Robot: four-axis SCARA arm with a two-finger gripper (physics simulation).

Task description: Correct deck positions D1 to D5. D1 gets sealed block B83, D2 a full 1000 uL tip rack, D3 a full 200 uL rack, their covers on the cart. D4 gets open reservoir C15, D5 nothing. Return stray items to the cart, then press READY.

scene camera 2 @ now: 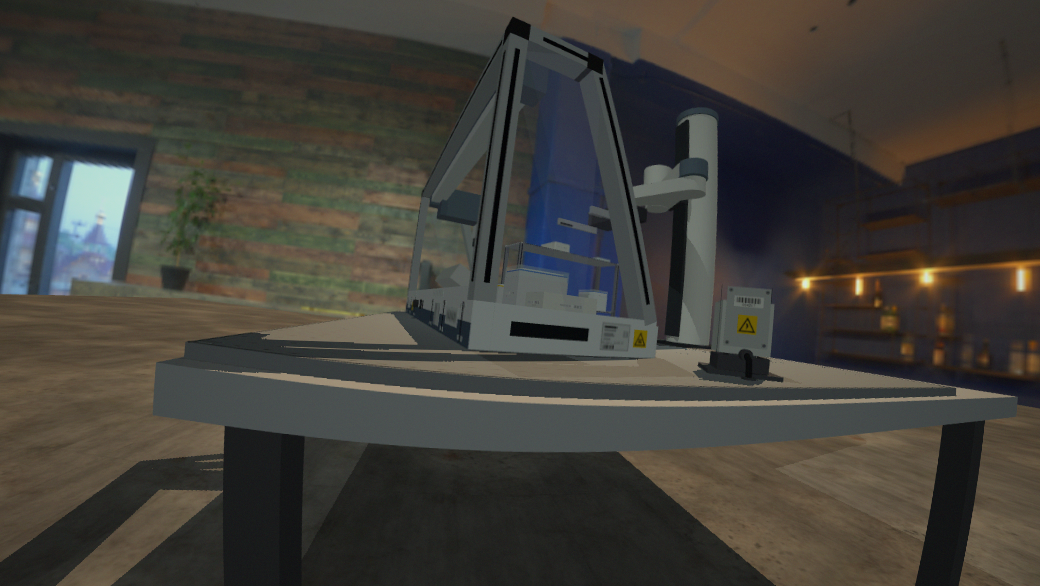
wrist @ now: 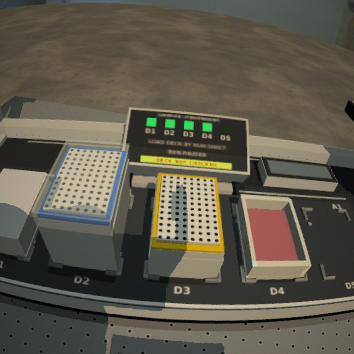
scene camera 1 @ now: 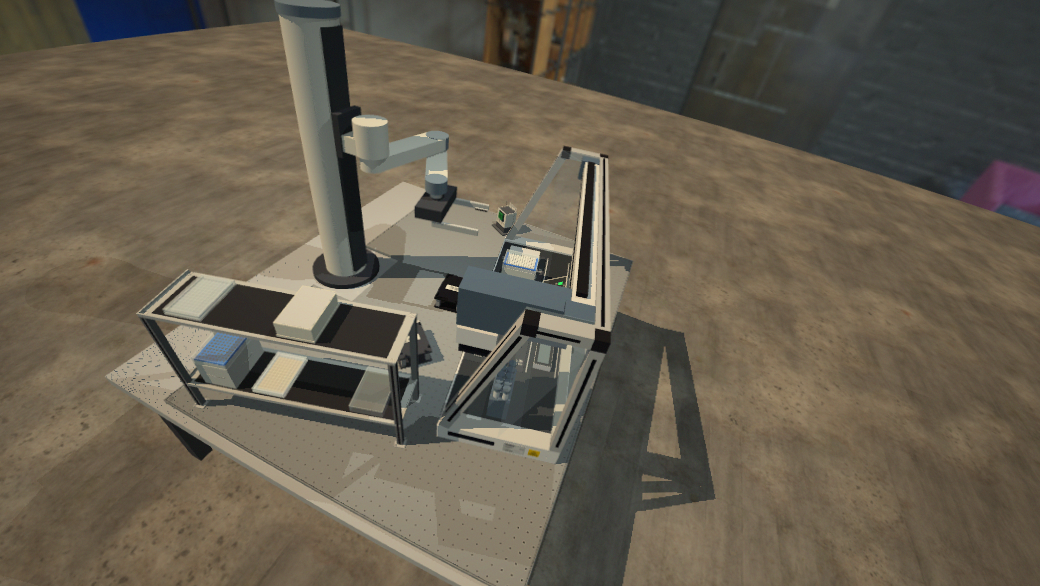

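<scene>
My gripper (scene camera 1: pixel 482 219) is open and empty, above the bench beside the deck. In the wrist view, a pale block (wrist: pixel 19 210) stands at D1, partly cut off; its marking is unreadable. A blue-rimmed tip rack (wrist: pixel 86 182) (scene camera 1: pixel 521 260) with a clear cover stands at D2. A yellow-rimmed tip rack (wrist: pixel 188 212) stands uncovered at D3, its top filled with dark-holed tips. An open reservoir (wrist: pixel 274 235) with pink-red contents stands at D4. The visible part of D5 holds nothing. The display (wrist: pixel 187 145) shows green lamps D1 to D4, D5 dark, and "DECK NOT CHECKED".
The cart (scene camera 1: pixel 396 400) holds a flat pale item (scene camera 1: pixel 198 297) and a white box (scene camera 1: pixel 307 313) above, a blue-topped rack (scene camera 1: pixel 221 353), a cream rack (scene camera 1: pixel 279 373) and a grey box (scene camera 1: pixel 371 390) below. The gantry frame (scene camera 1: pixel 603 240) encloses the deck. A small device (scene camera 1: pixel 505 216) (scene camera 2: pixel 745 320) stands nearby.
</scene>
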